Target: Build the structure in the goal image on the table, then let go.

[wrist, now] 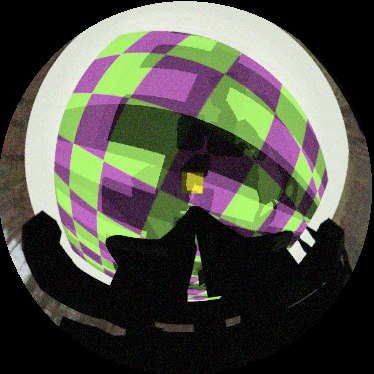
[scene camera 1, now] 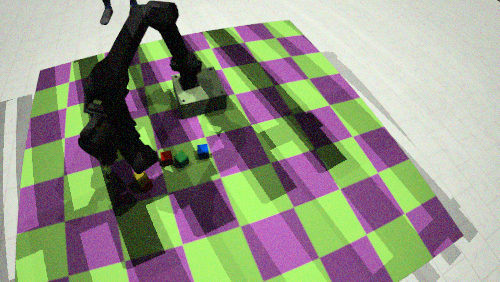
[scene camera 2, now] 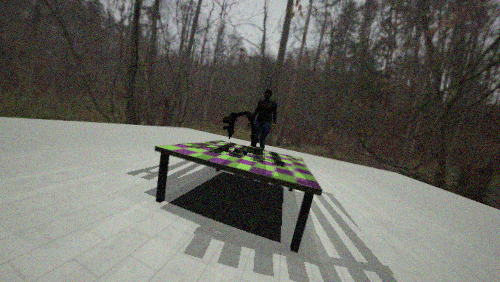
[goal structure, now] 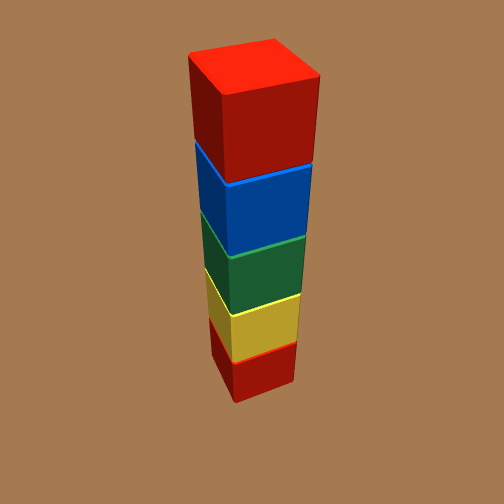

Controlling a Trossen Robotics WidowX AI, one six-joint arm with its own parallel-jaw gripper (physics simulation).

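Where they show: gripper, fingertip midpoint: (wrist: 194, 210) (scene camera 2: 229, 138); arm's base, link origin: (scene camera 1: 188, 82) (scene camera 2: 253, 146).
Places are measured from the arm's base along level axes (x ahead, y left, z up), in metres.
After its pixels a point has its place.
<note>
A yellow cube (scene camera 1: 140, 175) {y -0.238, x 0.310, z -0.007 m} (wrist: 193, 182) {y -0.241, x 0.305, z -0.007 m} sits on top of a red cube (scene camera 1: 147, 184) {y -0.229, x 0.322, z -0.043 m} at the left of the checkered table (scene camera 1: 305, 188) {y 0.199, x 0.493, z -0.072 m} (scene camera 2: 244, 166) {y 0.069, x 0.758, z -0.073 m}. A second red cube (scene camera 1: 166, 156) {y -0.151, x 0.251, z -0.040 m}, a green cube (scene camera 1: 181, 159) {y -0.111, x 0.278, z -0.039 m} and a blue cube (scene camera 1: 202, 150) {y -0.042, x 0.270, z -0.039 m} stand in a row a little behind and to the right, each apart from the others. My gripper (scene camera 1: 143, 166) {y -0.233, x 0.306, z 0.061 m} (scene camera 2: 230, 133) {y -0.233, x 0.306, z 0.061 m} (wrist: 195, 214) {y -0.233, x 0.306, z 0.061 m} is shut and empty. It hangs well above the table, over the yellow-on-red stack. In the wrist view only the yellow cube's top shows, beyond the closed fingertips.
The arm's grey base block (scene camera 1: 199, 90) {y 0.022, x 0.054, z -0.001 m} stands behind the cubes. A person (scene camera 2: 264, 116) stands beyond the table's far edge. The table's left edge lies close to the stack.
</note>
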